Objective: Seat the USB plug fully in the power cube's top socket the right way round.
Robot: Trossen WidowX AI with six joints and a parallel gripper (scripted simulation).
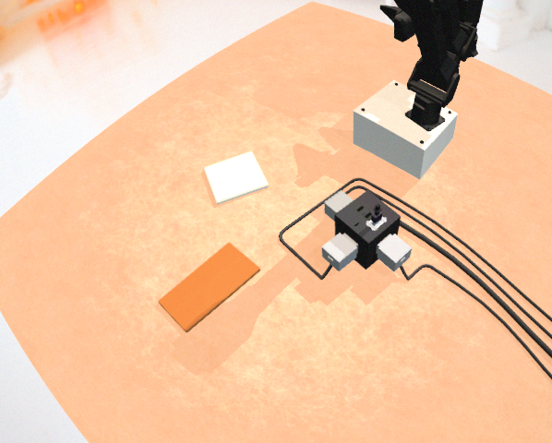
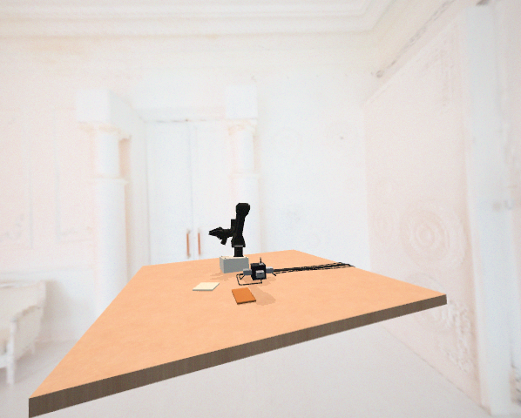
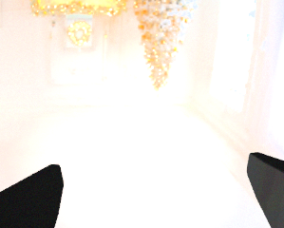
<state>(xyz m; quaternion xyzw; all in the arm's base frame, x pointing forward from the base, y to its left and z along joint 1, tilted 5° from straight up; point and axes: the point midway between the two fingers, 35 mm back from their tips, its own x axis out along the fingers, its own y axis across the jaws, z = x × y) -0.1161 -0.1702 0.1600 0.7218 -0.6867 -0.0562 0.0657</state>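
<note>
Now: the USB plug 39 cm ahead of my gripper tip, 30 cm to the left of it and 15 cm below it. The rest, counted from my gripper tip: USB socket 39 cm ahead, 30 cm to the left, 17 cm below; orange pad 64 cm ahead, 17 cm to the left, 23 cm below; white pad 47 cm ahead, 23 cm below.
</note>
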